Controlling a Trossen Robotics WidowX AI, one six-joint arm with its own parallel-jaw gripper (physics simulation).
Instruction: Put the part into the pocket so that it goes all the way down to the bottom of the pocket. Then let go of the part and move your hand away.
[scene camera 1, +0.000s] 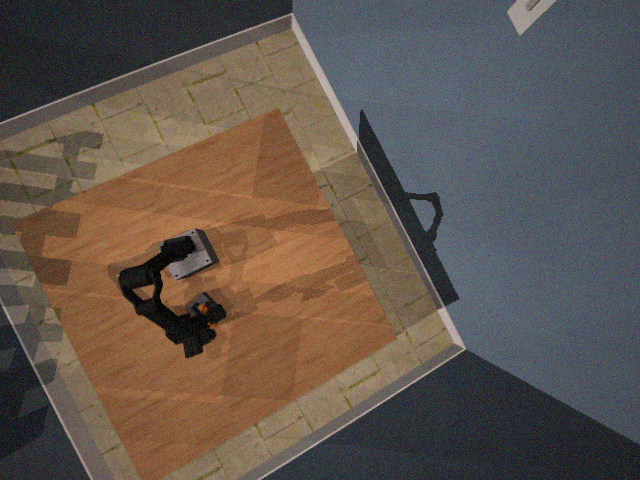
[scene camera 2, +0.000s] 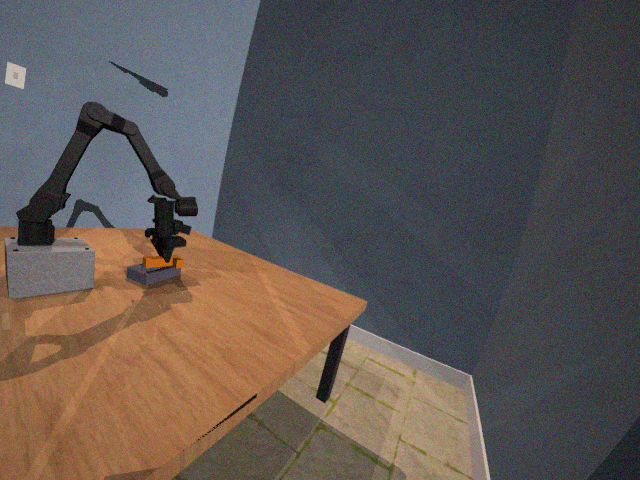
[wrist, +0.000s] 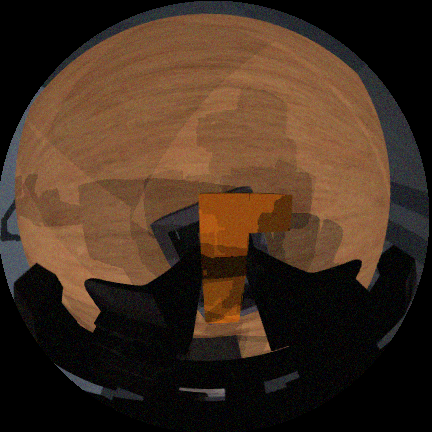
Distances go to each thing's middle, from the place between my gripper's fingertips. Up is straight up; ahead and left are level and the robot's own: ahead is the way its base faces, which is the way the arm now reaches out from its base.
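There is an orange L-shaped block (wrist: 225, 218) that I see 1 cm to the right of my hand and 1 cm behind it. The grey pocket block (wrist: 177, 233) is 1 cm to the right of my hand as well, but 3 cm behind it and 3 cm below it.
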